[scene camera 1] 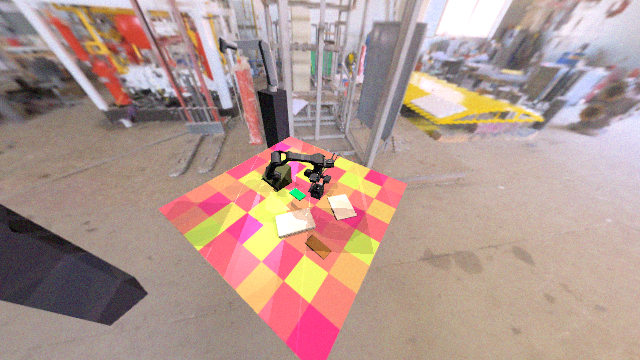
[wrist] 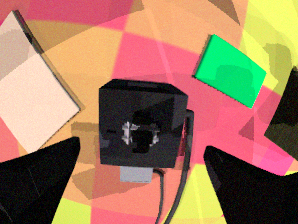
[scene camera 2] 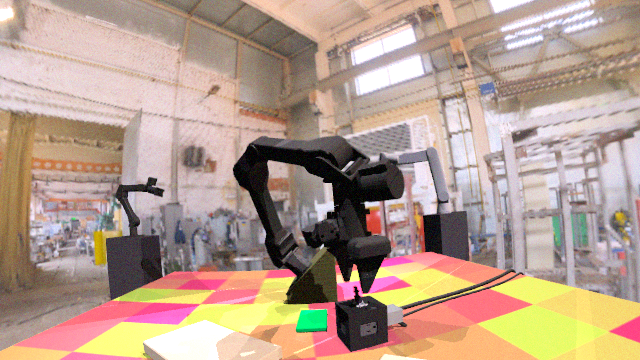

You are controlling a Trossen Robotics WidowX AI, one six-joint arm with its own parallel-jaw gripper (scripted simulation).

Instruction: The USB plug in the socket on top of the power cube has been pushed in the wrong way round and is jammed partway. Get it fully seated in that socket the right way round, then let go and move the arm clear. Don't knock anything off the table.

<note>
The gripper (scene camera 2: 355, 287) is open, with nothing in its grasp. Also in view: a pale box (scene camera 1: 298, 221) and a green flat block (wrist: 223, 66).
The gripper is seen too in the wrist view (wrist: 143, 148). The wrist view misses the pale box: it is out of frame.
</note>
